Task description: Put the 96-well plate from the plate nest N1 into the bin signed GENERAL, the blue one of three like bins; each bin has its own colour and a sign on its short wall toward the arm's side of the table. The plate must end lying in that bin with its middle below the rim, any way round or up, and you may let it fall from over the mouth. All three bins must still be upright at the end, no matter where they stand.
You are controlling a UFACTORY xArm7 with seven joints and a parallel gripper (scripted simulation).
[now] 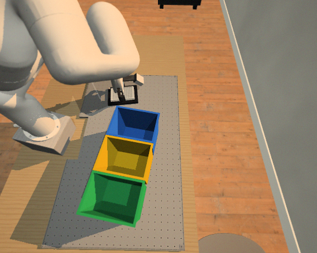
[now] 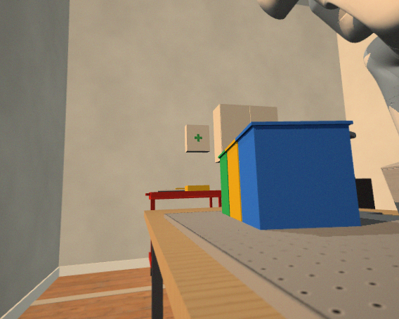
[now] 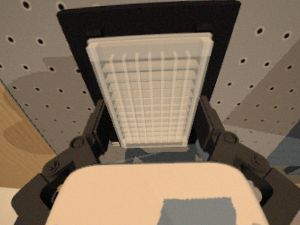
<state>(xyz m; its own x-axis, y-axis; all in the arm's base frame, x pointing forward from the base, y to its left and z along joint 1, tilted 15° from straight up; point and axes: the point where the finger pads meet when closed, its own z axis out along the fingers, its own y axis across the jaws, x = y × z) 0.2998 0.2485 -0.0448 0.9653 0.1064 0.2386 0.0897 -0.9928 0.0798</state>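
My gripper is now 1 cm above the 96-well plate. Round my hand: yellow bin 40 cm to the right, 7 cm ahead, 6 cm above; then blue bin 27 cm to the right, 9 cm ahead, 6 cm above; then black plate nest 2 cm below.
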